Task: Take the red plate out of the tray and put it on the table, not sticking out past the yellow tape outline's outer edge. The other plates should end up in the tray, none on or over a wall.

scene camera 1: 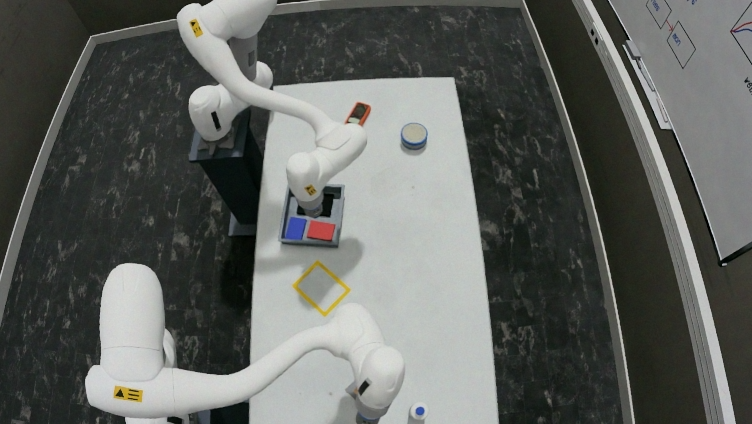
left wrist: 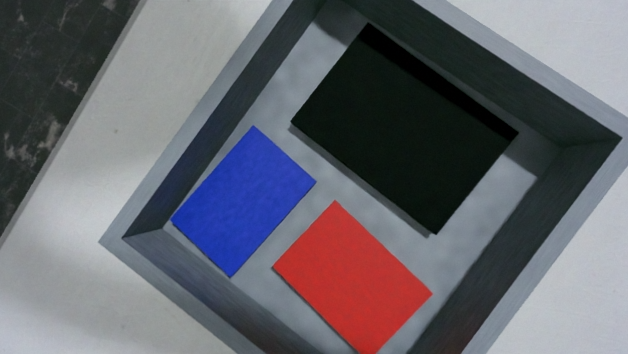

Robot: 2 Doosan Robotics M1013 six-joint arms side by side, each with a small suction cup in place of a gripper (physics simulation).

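Places are measured from the left arm's base along level axes (x ahead, y left, z up), in metres.
Where they show: left arm's base at its link origin: (scene camera 1: pixel 219 134); right arm's base at its link origin: (scene camera 1: pixel 176 421).
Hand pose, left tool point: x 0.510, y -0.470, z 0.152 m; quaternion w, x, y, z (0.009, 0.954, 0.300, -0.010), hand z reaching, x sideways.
Observation:
Each offset is from my left tool point to the top centre of the thing. "spot": to the spot under its first point. Level surfaces: height alone.
The red plate @[0.139 m down, 0.001 m ahead, 0.003 m left] (scene camera 1: pixel 321 230) (left wrist: pixel 352 280) lies flat in the grey tray (scene camera 1: pixel 341 215) (left wrist: pixel 112 241), near its lower wall in the scene view. The blue plate @[0.138 m down, 0.096 m back, 0.005 m left] (scene camera 1: pixel 295 228) (left wrist: pixel 243 201) lies beside it, close to the left wall. The larger black plate @[0.138 m down, 0.030 m back, 0.114 m left] (scene camera 1: pixel 327 206) (left wrist: pixel 400 135) lies in the tray's upper half. My left gripper (scene camera 1: pixel 314 214) hangs over the tray and appears empty; its cup tip is hard to make out. My right gripper (scene camera 1: pixel 367 420) is at the bottom edge, partly cut off, with no plate visible on it. The yellow tape outline @[spot: 0.150 m down, 0.061 m ahead, 0.169 m right] (scene camera 1: pixel 334 275) is below the tray.
An orange-and-black device @[0.116 m down, 0.116 m ahead, 0.534 m left] (scene camera 1: pixel 359 113) lies near the top of the table @[0.152 m down] (scene camera 1: pixel 416 252), partly behind the left arm. A round blue-rimmed tin @[0.102 m down, 0.353 m ahead, 0.422 m left] (scene camera 1: pixel 414 135) stands to its right. A white bottle with a blue top @[0.001 m up, 0.359 m ahead, 0.654 m right] (scene camera 1: pixel 419 411) stands near the right gripper. The right arm crosses below the outline.

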